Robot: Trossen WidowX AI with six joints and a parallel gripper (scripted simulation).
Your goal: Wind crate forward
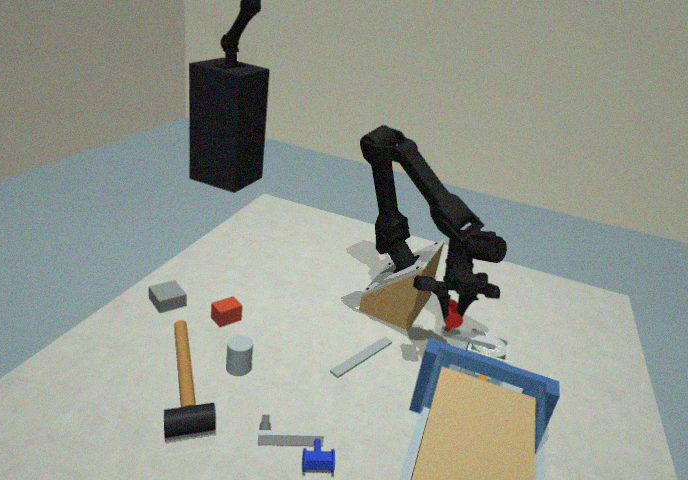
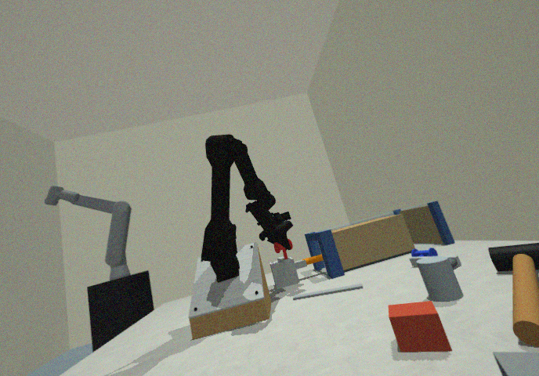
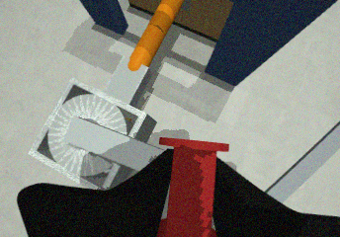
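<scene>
My gripper tip is 2 cm past the red-knobbed crank handle, 3 cm to the right of it and 3 cm above it. Also, from my gripper tip: blue steel frame: 12 cm ahead, 10 cm to the left, 2 cm below; then red knob: 2 cm behind, 1 cm to the right; then winch: 5 cm behind, 8 cm to the left, 10 cm below.
</scene>
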